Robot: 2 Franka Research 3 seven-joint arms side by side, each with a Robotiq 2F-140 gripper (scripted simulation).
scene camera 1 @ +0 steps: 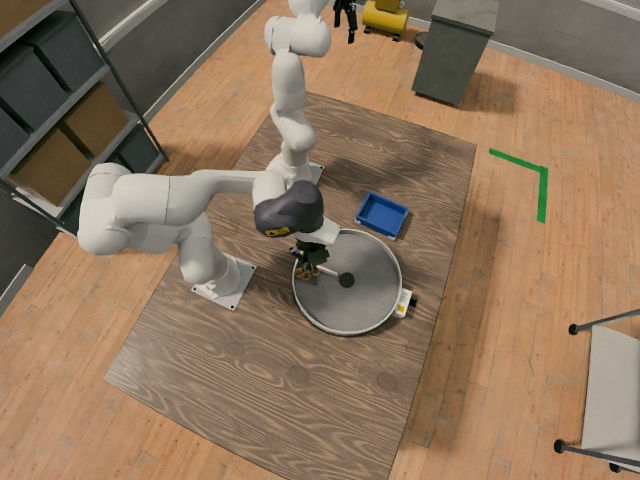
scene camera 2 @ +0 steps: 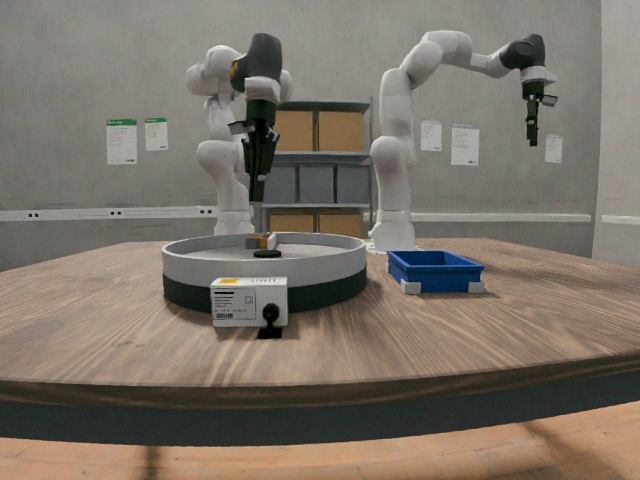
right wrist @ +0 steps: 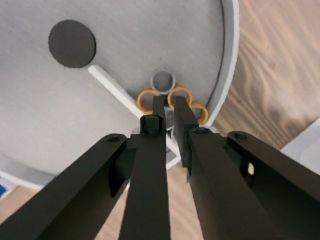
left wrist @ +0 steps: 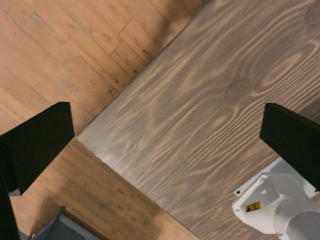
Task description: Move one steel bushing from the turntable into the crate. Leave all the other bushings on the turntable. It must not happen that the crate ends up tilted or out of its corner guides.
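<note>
You'd find a blue crate (scene camera 2: 433, 279) here, and I can see the crate (scene camera 1: 377, 209) as well, but in the left wrist view it's out of frame. There's also my right gripper (scene camera 2: 255, 202), and again that right gripper (right wrist: 168, 111). My left gripper (scene camera 2: 532, 142) is visible too, and I see the same left gripper (left wrist: 168, 119) as well.
</note>
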